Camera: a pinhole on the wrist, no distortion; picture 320 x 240 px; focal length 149.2 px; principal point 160.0 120.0 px. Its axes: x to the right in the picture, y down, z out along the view. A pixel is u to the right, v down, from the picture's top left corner.
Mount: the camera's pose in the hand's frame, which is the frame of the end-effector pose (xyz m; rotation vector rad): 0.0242 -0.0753 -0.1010 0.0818 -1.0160 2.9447
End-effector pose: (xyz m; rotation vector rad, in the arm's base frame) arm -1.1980 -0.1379 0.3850 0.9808 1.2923 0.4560
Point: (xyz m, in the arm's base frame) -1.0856 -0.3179 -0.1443
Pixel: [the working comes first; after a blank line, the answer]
In the camera's frame: -0.1639 0.1510 0.4942

110.5 165.6
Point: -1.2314 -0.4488 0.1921
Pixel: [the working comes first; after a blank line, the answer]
In the camera's frame: 0.1666 0.0954 0.2963

243.9 168.0
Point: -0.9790 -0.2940 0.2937
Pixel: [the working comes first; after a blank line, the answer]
In the camera's frame: 0.0534 -0.1963 0.3047

186.1 23.9
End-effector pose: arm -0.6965 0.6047 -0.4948 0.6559 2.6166 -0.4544
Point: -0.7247 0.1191 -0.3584
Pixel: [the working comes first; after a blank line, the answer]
In the camera's frame: 0.2519 0.2008 0.3529

266.5 204.9
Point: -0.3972 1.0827 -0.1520
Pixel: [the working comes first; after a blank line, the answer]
In the camera's frame: 0.2291 -0.2440 -0.5852

behind the camera
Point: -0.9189 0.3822 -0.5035
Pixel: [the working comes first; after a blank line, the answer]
In the camera's frame: -0.0701 0.0909 0.2423

116.8 176.0
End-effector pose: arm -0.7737 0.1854 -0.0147 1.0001 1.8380 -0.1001
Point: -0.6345 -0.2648 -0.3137
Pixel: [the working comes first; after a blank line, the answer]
In the camera's frame: 0.1042 -0.1629 0.5835

186.6 78.3
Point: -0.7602 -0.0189 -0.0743
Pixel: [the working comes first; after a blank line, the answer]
In the camera's frame: 0.1121 -0.0869 0.2261

234.0 62.7
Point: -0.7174 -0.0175 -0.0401
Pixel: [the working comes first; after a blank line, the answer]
In the camera's frame: 0.1462 -0.1265 0.2096

264.1 30.0
